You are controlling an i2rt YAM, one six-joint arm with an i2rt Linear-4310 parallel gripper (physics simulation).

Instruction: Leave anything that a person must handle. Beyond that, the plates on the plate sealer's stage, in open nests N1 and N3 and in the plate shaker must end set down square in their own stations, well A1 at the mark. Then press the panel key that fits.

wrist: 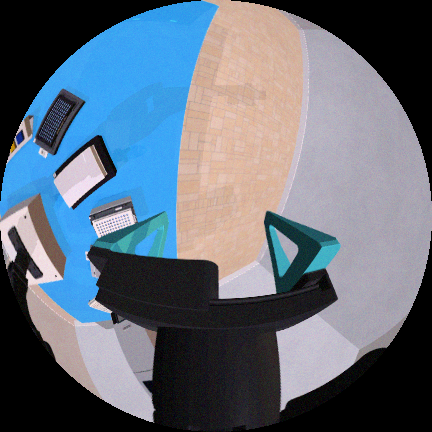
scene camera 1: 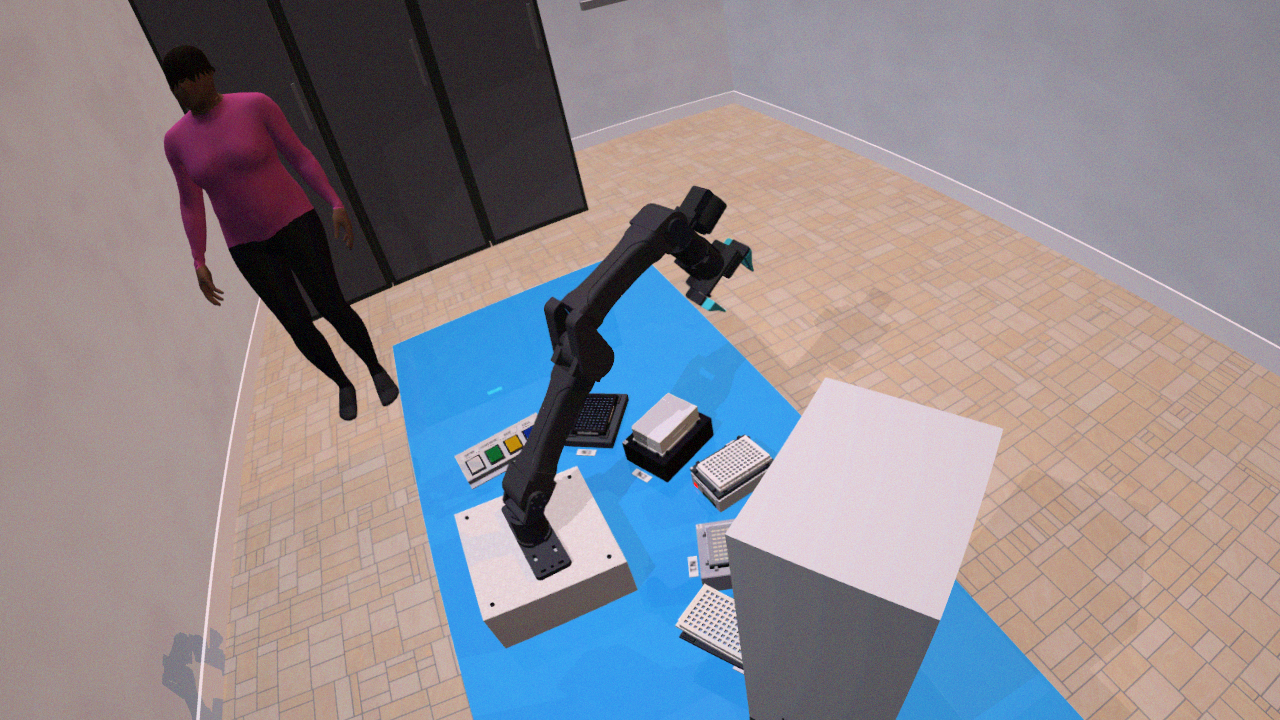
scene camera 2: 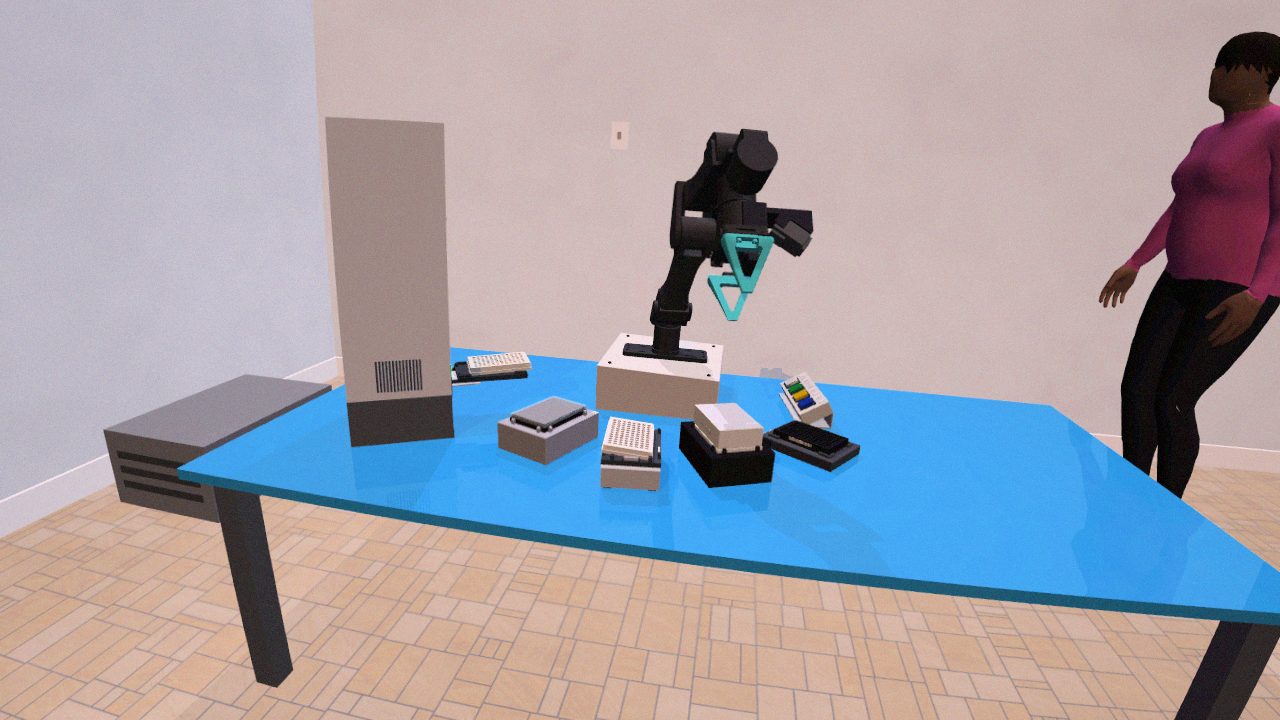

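Observation:
My gripper (scene camera 1: 733,284) (scene camera 2: 740,304) (wrist: 215,216) is open and empty, high above the table's items. A white block-like plate (scene camera 1: 665,422) (scene camera 2: 729,427) (wrist: 82,175) sits on a black block (scene camera 1: 648,461) (scene camera 2: 738,470). A white well plate (scene camera 1: 733,461) (scene camera 2: 631,436) (wrist: 114,225) sits on a small pale device (scene camera 2: 631,476). A dark plate (scene camera 1: 597,416) (scene camera 2: 810,437) (wrist: 56,120) lies in a low dark nest. A grey block (scene camera 2: 547,443) bears a flat plate (scene camera 2: 547,412). Another white plate (scene camera 1: 709,616) (scene camera 2: 498,361) looks tilted. Labels and A1 marks are unreadable. The key panel (scene camera 1: 483,474) (scene camera 2: 817,409) shows white, green, yellow and blue keys.
A tall grey cabinet (scene camera 1: 859,501) (scene camera 2: 389,268) stands on the blue table (scene camera 1: 501,358) (scene camera 2: 948,501) and hides part of two stations in the first scene view. A person (scene camera 1: 241,170) (scene camera 2: 1226,197) in pink stands by the table's end, on the key panel's side.

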